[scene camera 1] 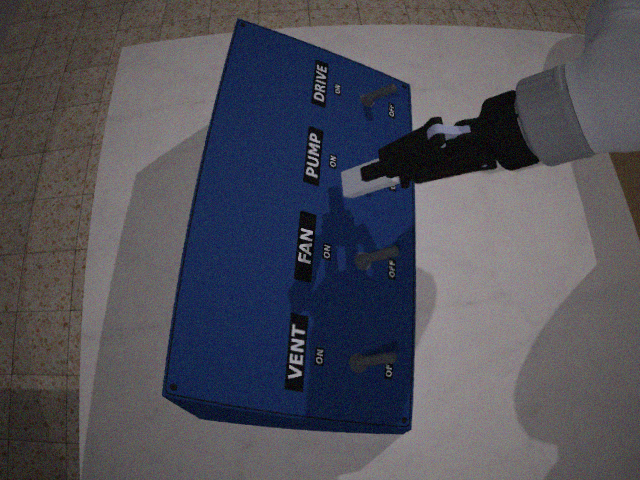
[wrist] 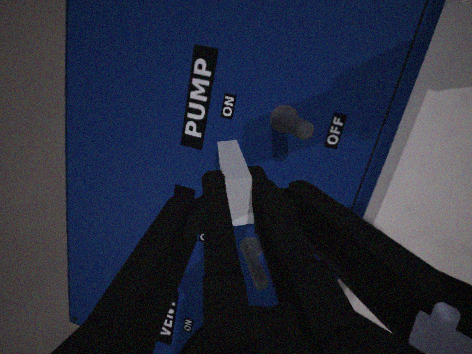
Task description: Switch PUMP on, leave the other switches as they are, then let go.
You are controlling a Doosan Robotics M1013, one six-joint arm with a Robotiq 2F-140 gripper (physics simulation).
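Places are measured from the arm's base along level axes (x up, y right, z ahead), in centimetres.
Pixels of known places: gripper, between the fingertips: [scene camera 1: 346, 185] [wrist: 228, 158].
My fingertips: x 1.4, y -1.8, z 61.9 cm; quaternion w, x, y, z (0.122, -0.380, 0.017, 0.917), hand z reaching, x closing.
Ahead of a thing's pixels: the offset from my fingertips to its middle. "spot": to the spot under its first point. Level surfaces: height alone.
The PUMP switch {spot: dx +0.1, dy +3.7, dz -4.9 cm} [wrist: 292, 121] is a grey lever in the wrist view, its tip leaning toward its OFF label {spot: dx -4.6, dy +3.2, dz -6.4 cm} [wrist: 335, 131]; the gripper hides it in scene camera 1. My gripper [scene camera 1: 356, 179] [wrist: 228, 158] is shut with nothing between its pale fingertips. In the wrist view the tips are beside the PUMP lever, apart from it in the picture, toward the ON label {spot: dx -0.9, dy +4.0, dz +1.4 cm} [wrist: 228, 106]; contact is not visible. The DRIVE switch {spot: dx -0.9, dy +14.9, dz -5.3 cm} [scene camera 1: 379, 95], FAN switch {spot: dx -0.6, dy -8.8, dz -3.1 cm} [scene camera 1: 377, 256] and VENT switch {spot: dx -0.5, dy -20.6, dz -2.0 cm} [scene camera 1: 373, 360] all lean toward OFF.
The blue switch box {dx -5.8, dy -1.7, dz +4.9 cm} [scene camera 1: 248, 206] [wrist: 125, 200] lies tilted in the picture on a pale table {dx -12.2 cm} [scene camera 1: 496, 248]. The arm reaches in from the right in scene camera 1, over the box's edge between DRIVE and FAN. Its shadow falls across FAN and VENT.
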